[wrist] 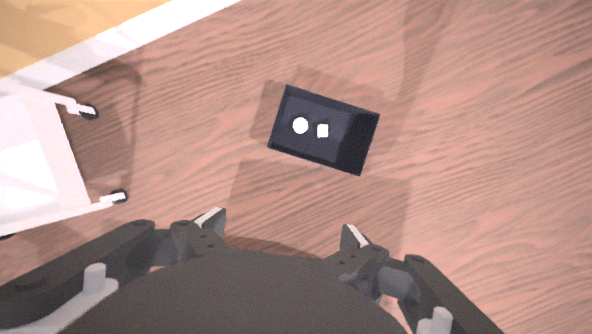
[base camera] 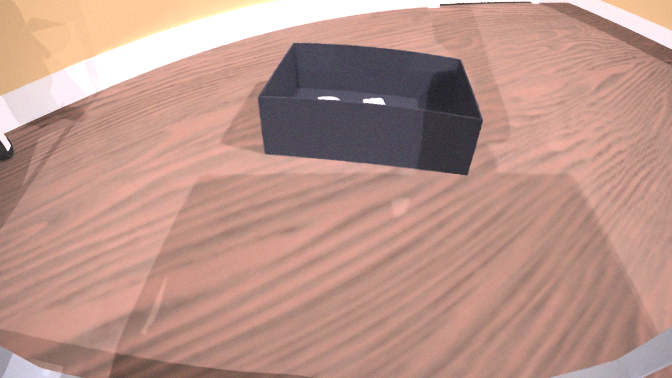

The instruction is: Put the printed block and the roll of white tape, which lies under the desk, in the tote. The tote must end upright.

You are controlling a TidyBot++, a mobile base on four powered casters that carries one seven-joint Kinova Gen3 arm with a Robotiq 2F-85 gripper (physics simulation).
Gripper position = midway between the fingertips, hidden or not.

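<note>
There's a chair base with casters (wrist: 48,186), and a dark tote (base camera: 430,120) that you'd also find at (wrist: 351,129). The gripper is there as well (wrist: 283,229).
</note>
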